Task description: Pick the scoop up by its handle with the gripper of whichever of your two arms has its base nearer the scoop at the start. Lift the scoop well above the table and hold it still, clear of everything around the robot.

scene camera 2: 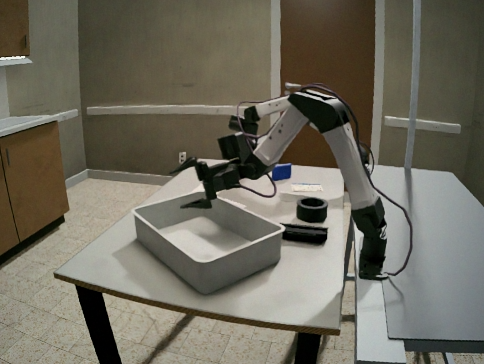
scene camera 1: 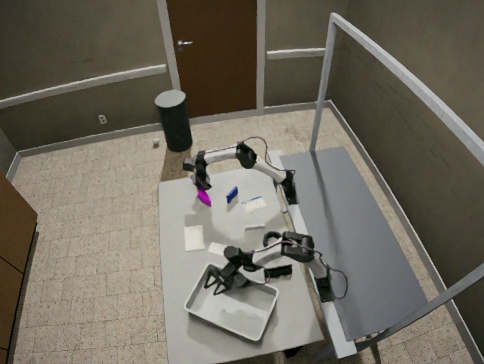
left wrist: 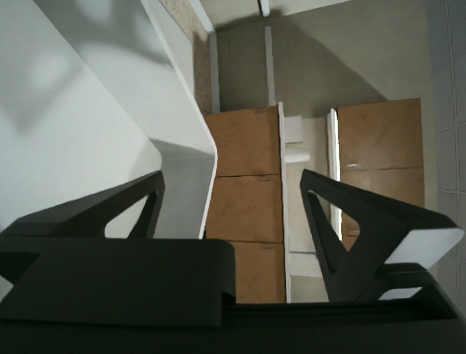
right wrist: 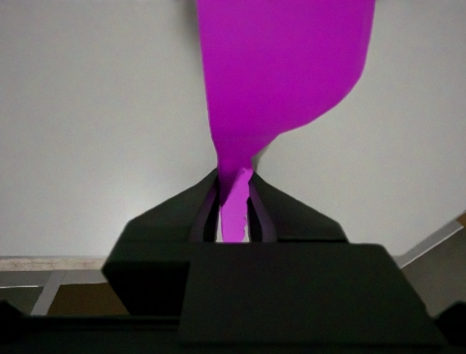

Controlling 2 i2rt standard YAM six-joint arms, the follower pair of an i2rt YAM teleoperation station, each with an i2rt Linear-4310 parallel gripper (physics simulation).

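Where they show: left gripper, between the fingertips: point(scene camera 2: 174, 190) point(scene camera 1: 209, 291) point(left wrist: 232, 177); right gripper, between the fingertips: point(scene camera 1: 200, 188) point(right wrist: 233, 176); left arm's base, origin of its link: point(scene camera 2: 372, 258) point(scene camera 1: 322, 282); right arm's base, origin of its link: point(scene camera 1: 289, 191).
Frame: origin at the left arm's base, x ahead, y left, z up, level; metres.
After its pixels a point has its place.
The magenta scoop point(scene camera 1: 204, 198) {x 0.520, y -0.585, z 0.034 m} point(right wrist: 285, 65) {x 0.529, y -0.631, z 0.036 m} has a broad blade and a narrow handle with a wavy edge. My right gripper point(scene camera 1: 201, 188) {x 0.546, y -0.703, z -0.014 m} point(right wrist: 233, 176) {x 0.546, y -0.703, z -0.014 m} is shut on the handle, near where it meets the blade. The blade points away from the fingers, low over the table. Whether it touches the table I cannot tell. The scoop does not show in scene camera 2. My left gripper point(scene camera 1: 211, 290) {x 0.532, y -0.001, z 0.125 m} point(scene camera 2: 177, 189) {x 0.532, y -0.001, z 0.125 m} point(left wrist: 232, 177) {x 0.532, y -0.001, z 0.125 m} is open and empty, above the grey tray's edge.
The grey tray point(scene camera 1: 223, 327) {x 0.494, y 0.149, z 0.067 m} point(scene camera 2: 245, 263) {x 0.298, y 0.127, z 0.019 m} is under my left gripper. A blue block point(scene camera 1: 232, 194) {x 0.360, y -0.597, z 0.022 m} point(scene camera 2: 281, 172) {x 0.360, y -0.596, z 0.012 m} stands near the scoop. A black ring point(scene camera 2: 312, 215) {x 0.186, y -0.219, z 0.005 m}, a black bar point(scene camera 1: 278, 271) {x 0.202, y -0.096, z 0.011 m} point(scene camera 2: 305, 235) {x 0.189, y -0.081, z 0.004 m} and a pale pad point(scene camera 1: 194, 237) {x 0.596, y -0.368, z -0.015 m} lie on the table.
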